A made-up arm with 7 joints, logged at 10 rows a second.
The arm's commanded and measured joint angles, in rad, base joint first. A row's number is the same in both.
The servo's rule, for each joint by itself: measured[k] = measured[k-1] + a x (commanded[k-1-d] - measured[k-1]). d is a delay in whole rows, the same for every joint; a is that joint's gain. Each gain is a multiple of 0.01, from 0.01 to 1. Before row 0 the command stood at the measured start. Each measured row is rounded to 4 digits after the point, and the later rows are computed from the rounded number. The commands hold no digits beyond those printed.
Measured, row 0:
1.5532 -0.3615 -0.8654 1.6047 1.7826 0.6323 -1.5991
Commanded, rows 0 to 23:
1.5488 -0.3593 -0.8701 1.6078 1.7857 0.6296 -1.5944
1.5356 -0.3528 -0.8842 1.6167 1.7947 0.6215 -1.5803
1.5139 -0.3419 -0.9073 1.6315 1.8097 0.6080 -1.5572
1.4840 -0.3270 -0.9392 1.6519 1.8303 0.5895 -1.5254
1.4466 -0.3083 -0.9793 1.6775 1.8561 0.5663 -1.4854
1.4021 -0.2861 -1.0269 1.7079 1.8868 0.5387 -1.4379
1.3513 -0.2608 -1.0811 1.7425 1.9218 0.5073 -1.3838
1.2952 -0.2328 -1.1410 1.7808 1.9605 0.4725 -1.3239
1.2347 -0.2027 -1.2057 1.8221 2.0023 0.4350 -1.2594
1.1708 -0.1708 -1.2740 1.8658 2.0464 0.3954 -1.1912
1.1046 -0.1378 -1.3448 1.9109 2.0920 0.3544 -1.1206
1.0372 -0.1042 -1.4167 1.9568 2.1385 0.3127 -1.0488
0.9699 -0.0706 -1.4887 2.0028 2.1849 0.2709 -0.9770
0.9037 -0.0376 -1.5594 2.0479 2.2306 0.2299 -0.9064
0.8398 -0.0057 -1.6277 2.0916 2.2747 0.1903 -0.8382
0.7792 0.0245 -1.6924 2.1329 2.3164 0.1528 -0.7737
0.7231 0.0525 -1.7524 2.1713 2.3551 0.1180 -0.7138
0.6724 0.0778 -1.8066 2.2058 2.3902 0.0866 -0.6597
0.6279 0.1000 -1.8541 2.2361 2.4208 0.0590 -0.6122
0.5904 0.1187 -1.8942 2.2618 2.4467 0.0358 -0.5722
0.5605 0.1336 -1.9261 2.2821 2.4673 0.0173 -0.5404
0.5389 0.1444 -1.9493 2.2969 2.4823 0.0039 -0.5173
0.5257 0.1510 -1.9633 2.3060 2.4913 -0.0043 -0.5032
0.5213 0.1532 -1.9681 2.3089 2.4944 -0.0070 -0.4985
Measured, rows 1 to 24:
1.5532 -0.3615 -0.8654 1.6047 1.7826 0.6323 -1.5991
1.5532 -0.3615 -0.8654 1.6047 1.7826 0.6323 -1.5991
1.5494 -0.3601 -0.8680 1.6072 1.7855 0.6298 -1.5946
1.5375 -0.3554 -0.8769 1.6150 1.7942 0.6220 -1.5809
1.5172 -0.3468 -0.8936 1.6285 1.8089 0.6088 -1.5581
1.4886 -0.3341 -0.9187 1.6477 1.8292 0.5907 -1.5267
1.4525 -0.3176 -0.9520 1.6721 1.8548 0.5678 -1.4871
1.4092 -0.2974 -0.9932 1.7015 1.8852 0.5404 -1.4399
1.3594 -0.2740 -1.0415 1.7351 1.9200 0.5093 -1.3860
1.3042 -0.2476 -1.0962 1.7726 1.9585 0.4747 -1.3264
1.2444 -0.2189 -1.1564 1.8132 2.0001 0.4374 -1.2621
1.1811 -0.1881 -1.2211 1.8563 2.0441 0.3979 -1.1940
1.1153 -0.1559 -1.2891 1.9011 2.0896 0.3570 -1.1235
1.0481 -0.1228 -1.3593 1.9468 2.1361 0.3154 -1.0518
0.9808 -0.0894 -1.4305 1.9927 2.1825 0.2736 -0.9800
0.9145 -0.0562 -1.5014 2.0380 2.2282 0.2325 -0.9093
0.8503 -0.0239 -1.5709 2.0820 2.2724 0.1928 -0.8410
0.7892 0.0071 -1.6377 2.1237 2.3142 0.1552 -0.7764
0.7324 0.0362 -1.7008 2.1627 2.3531 0.1202 -0.7163
0.6808 0.0628 -1.7590 2.1980 2.3883 0.0886 -0.6620
0.6353 0.0866 -1.8113 2.2292 2.4192 0.0608 -0.6142
0.5967 0.1071 -1.8569 2.2559 2.4453 0.0373 -0.5739
0.5656 0.1241 -1.8950 2.2774 2.4662 0.0185 -0.5417
0.5426 0.1371 -1.9249 2.2934 2.4815 0.0048 -0.5183
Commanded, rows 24 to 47:
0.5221 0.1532 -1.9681 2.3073 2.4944 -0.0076 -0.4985
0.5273 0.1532 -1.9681 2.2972 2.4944 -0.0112 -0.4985
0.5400 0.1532 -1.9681 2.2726 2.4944 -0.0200 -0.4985
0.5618 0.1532 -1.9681 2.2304 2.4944 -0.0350 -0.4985
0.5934 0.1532 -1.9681 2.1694 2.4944 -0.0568 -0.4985
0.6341 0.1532 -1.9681 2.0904 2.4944 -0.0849 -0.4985
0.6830 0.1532 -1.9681 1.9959 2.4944 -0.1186 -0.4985
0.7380 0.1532 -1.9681 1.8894 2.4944 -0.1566 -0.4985
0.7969 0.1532 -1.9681 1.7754 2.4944 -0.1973 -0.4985
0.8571 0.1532 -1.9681 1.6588 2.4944 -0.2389 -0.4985
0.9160 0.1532 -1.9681 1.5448 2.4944 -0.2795 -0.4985
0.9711 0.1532 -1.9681 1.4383 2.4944 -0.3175 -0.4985
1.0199 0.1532 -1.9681 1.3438 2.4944 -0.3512 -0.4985
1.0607 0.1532 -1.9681 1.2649 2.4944 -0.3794 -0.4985
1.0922 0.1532 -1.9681 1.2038 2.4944 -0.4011 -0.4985
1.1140 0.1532 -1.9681 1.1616 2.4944 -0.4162 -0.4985
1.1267 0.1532 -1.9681 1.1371 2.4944 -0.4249 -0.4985
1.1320 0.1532 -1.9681 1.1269 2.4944 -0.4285 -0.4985
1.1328 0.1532 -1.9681 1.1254 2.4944 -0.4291 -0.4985
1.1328 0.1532 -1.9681 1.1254 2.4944 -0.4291 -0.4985
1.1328 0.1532 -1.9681 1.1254 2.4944 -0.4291 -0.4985
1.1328 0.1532 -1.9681 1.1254 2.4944 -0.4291 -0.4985
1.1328 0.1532 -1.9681 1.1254 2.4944 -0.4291 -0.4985
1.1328 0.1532 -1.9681 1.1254 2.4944 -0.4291 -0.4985
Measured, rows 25 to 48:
0.5281 0.1460 -1.9460 2.3037 2.4908 -0.0038 -0.5038
0.5223 0.1506 -1.9582 2.3080 2.4942 -0.0068 -0.4987
0.5221 0.1523 -1.9636 2.3074 2.4944 -0.0076 -0.4985
0.5266 0.1529 -1.9661 2.2990 2.4944 -0.0110 -0.4985
0.5381 0.1531 -1.9672 2.2774 2.4944 -0.0195 -0.4985
0.5585 0.1532 -1.9677 2.2389 2.4944 -0.0341 -0.4985
0.5885 0.1532 -1.9679 2.1819 2.4944 -0.0554 -0.4985
0.6277 0.1532 -1.9680 2.1069 2.4944 -0.0831 -0.4985
0.6753 0.1532 -1.9681 2.0159 2.4944 -0.1165 -0.4985
0.7292 0.1532 -1.9681 1.9122 2.4944 -0.1542 -0.4985
0.7874 0.1532 -1.9681 1.8000 2.4944 -0.1947 -0.4985
0.8473 0.1532 -1.9681 1.6842 2.4944 -0.2362 -0.4985
0.9064 0.1532 -1.9681 1.5699 2.4944 -0.2769 -0.4985
0.9620 0.1532 -1.9681 1.4620 2.4944 -0.3151 -0.4985
1.0118 0.1532 -1.9681 1.3651 2.4944 -0.3490 -0.4985
1.0539 0.1532 -1.9681 1.2829 2.4944 -0.3776 -0.4985
1.0868 0.1532 -1.9681 1.2180 2.4944 -0.3997 -0.4985
1.1102 0.1532 -1.9681 1.1718 2.4944 -0.4152 -0.4985
1.1244 0.1532 -1.9681 1.1433 2.4944 -0.4243 -0.4985
1.1309 0.1532 -1.9681 1.1299 2.4944 -0.4282 -0.4985
1.1325 0.1532 -1.9681 1.1262 2.4944 -0.4290 -0.4985
1.1328 0.1532 -1.9681 1.1255 2.4944 -0.4291 -0.4985
1.1328 0.1532 -1.9681 1.1254 2.4944 -0.4291 -0.4985
1.1328 0.1532 -1.9681 1.1254 2.4944 -0.4291 -0.4985

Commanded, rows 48 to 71:
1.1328 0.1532 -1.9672 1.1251 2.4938 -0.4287 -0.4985
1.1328 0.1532 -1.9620 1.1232 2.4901 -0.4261 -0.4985
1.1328 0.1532 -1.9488 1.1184 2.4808 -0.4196 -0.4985
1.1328 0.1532 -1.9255 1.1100 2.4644 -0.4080 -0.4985
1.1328 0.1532 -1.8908 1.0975 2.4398 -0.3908 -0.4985
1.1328 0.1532 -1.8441 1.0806 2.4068 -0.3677 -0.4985
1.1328 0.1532 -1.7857 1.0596 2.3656 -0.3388 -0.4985
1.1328 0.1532 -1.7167 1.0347 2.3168 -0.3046 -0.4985
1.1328 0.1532 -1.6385 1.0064 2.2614 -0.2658 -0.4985
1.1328 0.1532 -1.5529 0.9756 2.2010 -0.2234 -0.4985
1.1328 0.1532 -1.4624 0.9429 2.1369 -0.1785 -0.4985
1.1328 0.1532 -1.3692 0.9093 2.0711 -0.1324 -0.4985
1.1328 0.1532 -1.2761 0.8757 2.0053 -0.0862 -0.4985
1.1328 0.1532 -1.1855 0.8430 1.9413 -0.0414 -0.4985
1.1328 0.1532 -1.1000 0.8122 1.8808 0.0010 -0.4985
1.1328 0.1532 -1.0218 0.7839 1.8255 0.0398 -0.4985
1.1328 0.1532 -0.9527 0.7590 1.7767 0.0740 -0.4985
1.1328 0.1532 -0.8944 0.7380 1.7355 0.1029 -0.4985
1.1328 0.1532 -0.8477 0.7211 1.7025 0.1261 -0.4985
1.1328 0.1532 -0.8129 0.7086 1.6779 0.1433 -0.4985
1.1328 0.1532 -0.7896 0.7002 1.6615 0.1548 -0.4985
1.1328 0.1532 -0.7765 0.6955 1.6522 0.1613 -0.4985
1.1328 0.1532 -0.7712 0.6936 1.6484 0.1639 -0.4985
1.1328 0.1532 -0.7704 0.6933 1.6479 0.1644 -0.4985
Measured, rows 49 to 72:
1.1328 0.1532 -1.9681 1.1254 2.4944 -0.4291 -0.4985
1.1328 0.1532 -1.9681 1.1254 2.4944 -0.4291 -0.4985
1.1328 0.1532 -1.9676 1.1252 2.4938 -0.4287 -0.4985
1.1328 0.1532 -1.9645 1.1236 2.4903 -0.4263 -0.4985
1.1328 0.1532 -1.9559 1.1193 2.4813 -0.4200 -0.4985
1.1328 0.1532 -1.9392 1.1117 2.4652 -0.4087 -0.4985
1.1328 0.1532 -1.9126 1.1001 2.4411 -0.3919 -0.4985
1.1328 0.1532 -1.8749 1.0841 2.4085 -0.3692 -0.4985
1.1328 0.1532 -1.8258 1.0640 2.3677 -0.3406 -0.4985
1.1328 0.1532 -1.7658 1.0400 2.3193 -0.3068 -0.4985
1.1328 0.1532 -1.6958 1.0124 2.2643 -0.2683 -0.4985
1.1328 0.1532 -1.6172 0.9822 2.2042 -0.2261 -0.4985
1.1328 0.1532 -1.5321 0.9500 2.1403 -0.1814 -0.4985
1.1328 0.1532 -1.4425 0.9166 2.0746 -0.1353 -0.4985
1.1328 0.1532 -1.3510 0.8831 2.0088 -0.0891 -0.4985
1.1328 0.1532 -1.2600 0.8502 1.9447 -0.0443 -0.4985
1.1328 0.1532 -1.1720 0.8190 1.8840 -0.0017 -0.4985
1.1328 0.1532 -1.0894 0.7902 1.8284 0.0373 -0.4985
1.1328 0.1532 -1.0142 0.7646 1.7793 0.0718 -0.4985
1.1328 0.1532 -0.9483 0.7428 1.7377 0.1010 -0.4985
1.1328 0.1532 -0.8930 0.7250 1.7043 0.1246 -0.4985
1.1328 0.1532 -0.8489 0.7116 1.6792 0.1422 -0.4985
1.1328 0.1532 -0.8163 0.7023 1.6624 0.1540 -0.4985
1.1328 0.1532 -0.7944 0.6967 1.6527 0.1609 -0.4985

